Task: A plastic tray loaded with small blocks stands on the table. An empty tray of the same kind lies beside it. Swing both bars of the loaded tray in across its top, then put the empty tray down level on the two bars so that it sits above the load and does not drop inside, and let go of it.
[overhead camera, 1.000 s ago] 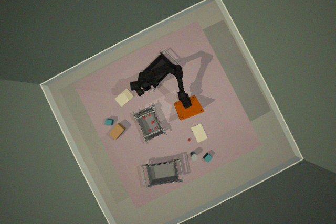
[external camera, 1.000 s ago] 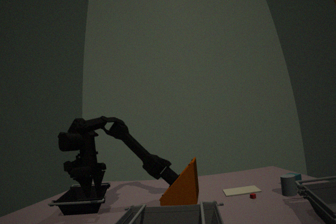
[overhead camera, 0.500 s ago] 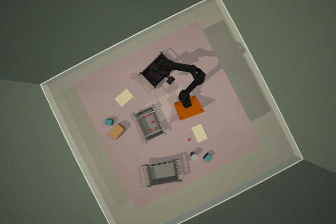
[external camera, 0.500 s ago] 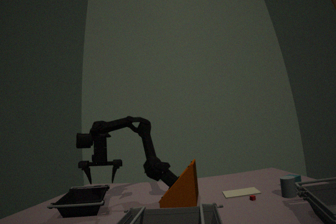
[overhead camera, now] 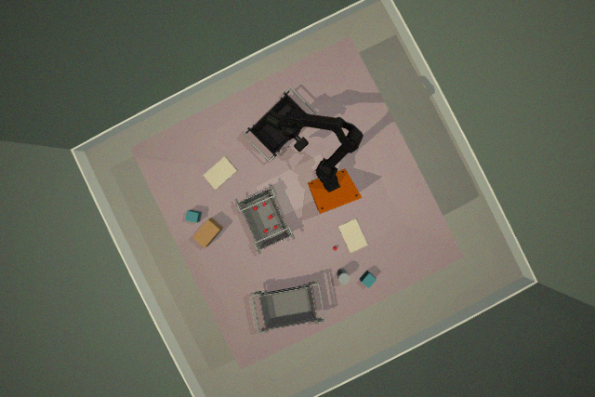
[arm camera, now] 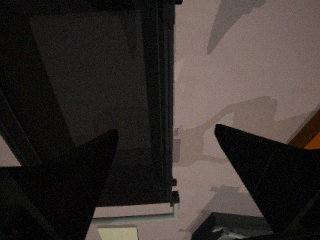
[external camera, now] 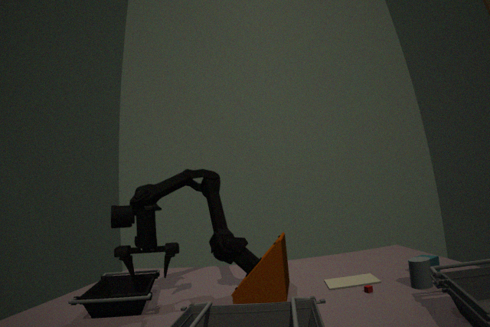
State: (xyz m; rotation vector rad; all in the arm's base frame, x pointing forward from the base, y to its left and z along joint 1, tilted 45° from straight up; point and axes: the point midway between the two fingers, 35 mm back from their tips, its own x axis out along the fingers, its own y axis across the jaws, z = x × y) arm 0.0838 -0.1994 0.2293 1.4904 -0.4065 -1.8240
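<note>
The black tray lies 80 mm to the right of my gripper tip, 30 mm below it and 20 mm ahead of it. From my gripper tip the other things lie so: small red cube: 610 mm to the left, 60 mm below, 30 mm ahead; then grey cylinder: 740 mm to the left, 50 mm ahead, 30 mm below; then tan block: 580 mm ahead, 270 mm to the left, 40 mm below.
</note>
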